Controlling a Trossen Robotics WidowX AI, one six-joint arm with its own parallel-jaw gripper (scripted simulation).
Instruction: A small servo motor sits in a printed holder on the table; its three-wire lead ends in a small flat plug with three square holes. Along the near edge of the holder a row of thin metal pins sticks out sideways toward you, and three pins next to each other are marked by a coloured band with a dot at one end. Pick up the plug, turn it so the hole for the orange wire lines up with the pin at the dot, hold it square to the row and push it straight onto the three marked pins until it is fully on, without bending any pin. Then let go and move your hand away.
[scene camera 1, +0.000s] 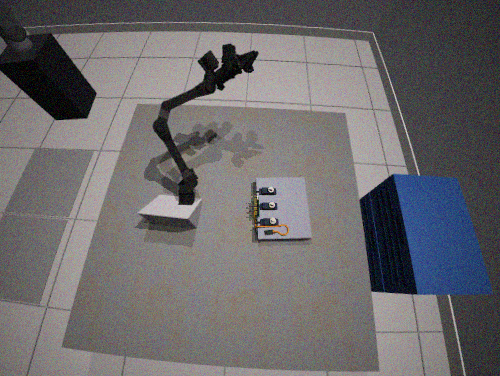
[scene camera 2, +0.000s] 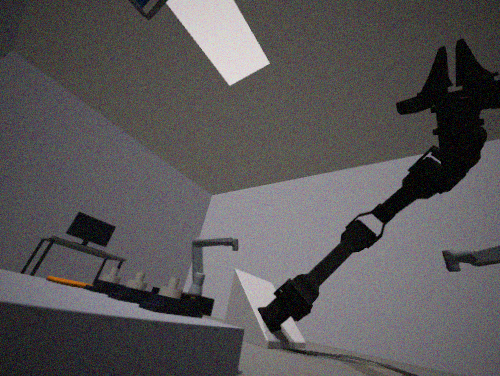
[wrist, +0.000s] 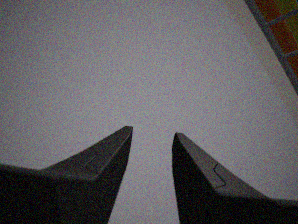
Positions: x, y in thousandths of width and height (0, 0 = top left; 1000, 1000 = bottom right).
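You'd find my gripper (scene camera 2: 901, 116) here, and there's also the gripper (scene camera 1: 513, 137) and again the gripper (wrist: 512, 609). And I can see a grey printed holder (scene camera 1: 585, 560).
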